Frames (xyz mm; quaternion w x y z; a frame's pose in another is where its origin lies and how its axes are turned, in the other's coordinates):
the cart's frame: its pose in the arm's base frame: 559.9 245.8 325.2 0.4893 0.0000 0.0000 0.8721
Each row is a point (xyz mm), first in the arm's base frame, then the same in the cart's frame.
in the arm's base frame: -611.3 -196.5 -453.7
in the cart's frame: 232.9 1230.1 -778.9
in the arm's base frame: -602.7 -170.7 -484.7
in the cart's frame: 250.4 1209.3 -809.9
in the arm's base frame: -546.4 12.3 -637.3
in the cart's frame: 377.3 1065.9 -962.5
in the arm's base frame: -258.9 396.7 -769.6
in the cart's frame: 555.5 620.2 -1094.8
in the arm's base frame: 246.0 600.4 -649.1
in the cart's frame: 466.2 83.1 -974.3
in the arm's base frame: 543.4 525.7 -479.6
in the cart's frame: 247.5 -131.8 -804.8
